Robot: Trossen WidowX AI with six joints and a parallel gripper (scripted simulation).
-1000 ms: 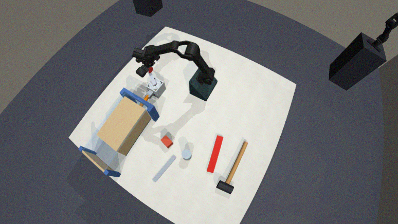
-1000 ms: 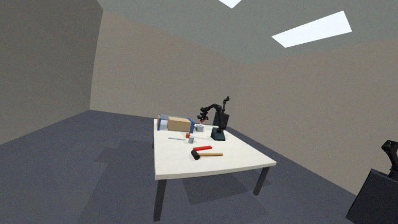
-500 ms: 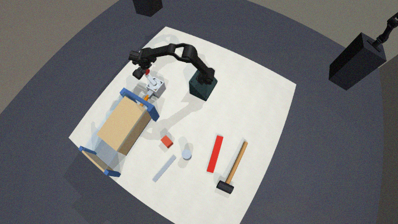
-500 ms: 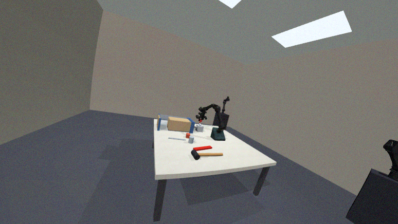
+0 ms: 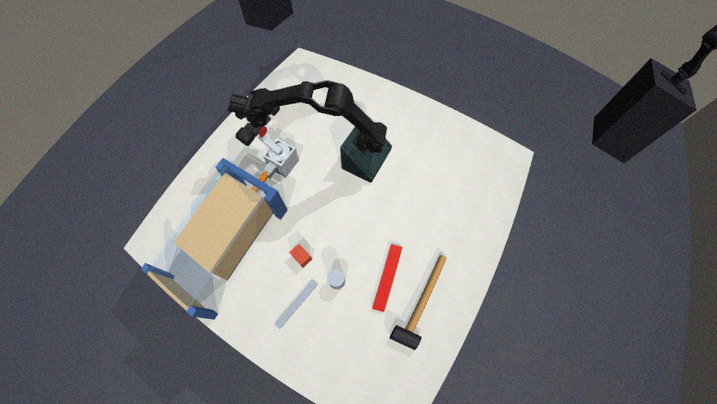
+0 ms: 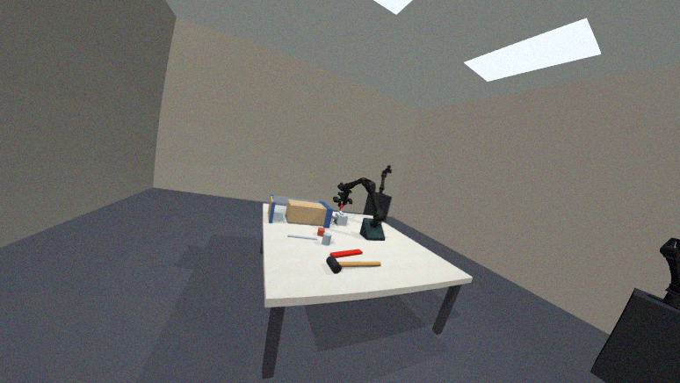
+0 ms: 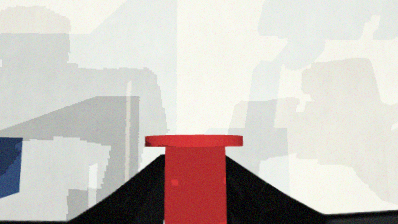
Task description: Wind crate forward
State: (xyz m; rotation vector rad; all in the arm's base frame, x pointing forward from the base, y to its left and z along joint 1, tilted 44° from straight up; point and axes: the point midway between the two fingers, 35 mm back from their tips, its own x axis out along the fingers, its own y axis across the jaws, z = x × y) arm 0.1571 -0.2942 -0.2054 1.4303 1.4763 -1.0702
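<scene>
Now: gripper tip 1 cm short of the winch handle, 5 cm to the right of it and 3 cm above it. The rest, counted from my gripper tip: grey winch: 11 cm to the left, 10 cm below; blue frame post: 18 cm ahead, 11 cm to the left, 2 cm below; red knob: 2 cm to the left.
</scene>
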